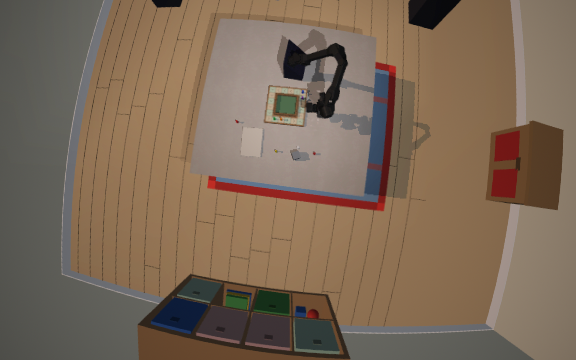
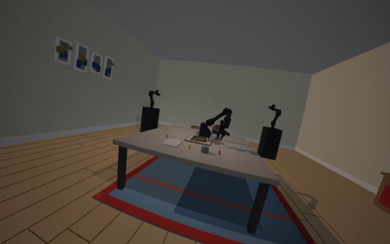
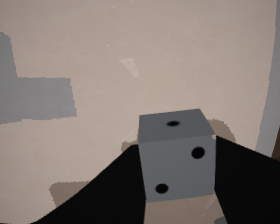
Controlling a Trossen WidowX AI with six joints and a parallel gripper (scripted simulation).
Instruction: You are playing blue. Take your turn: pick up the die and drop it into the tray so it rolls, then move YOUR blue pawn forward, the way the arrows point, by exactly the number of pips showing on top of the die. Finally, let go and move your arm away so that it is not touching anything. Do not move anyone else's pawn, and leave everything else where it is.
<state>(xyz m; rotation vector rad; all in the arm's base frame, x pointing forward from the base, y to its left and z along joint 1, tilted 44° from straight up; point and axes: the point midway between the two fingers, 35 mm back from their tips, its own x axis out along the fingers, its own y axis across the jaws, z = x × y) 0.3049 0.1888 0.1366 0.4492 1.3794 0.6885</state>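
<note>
The blue pawn is 150 mm behind my gripper tip, 120 mm to the right of it and 30 mm below it. The rest, counted from my gripper tip: die: right at my gripper tip; then green tray: 230 mm to the right, 50 mm below, 30 mm behind; then grey block: 330 mm ahead, 110 mm to the right, 30 mm below.
</note>
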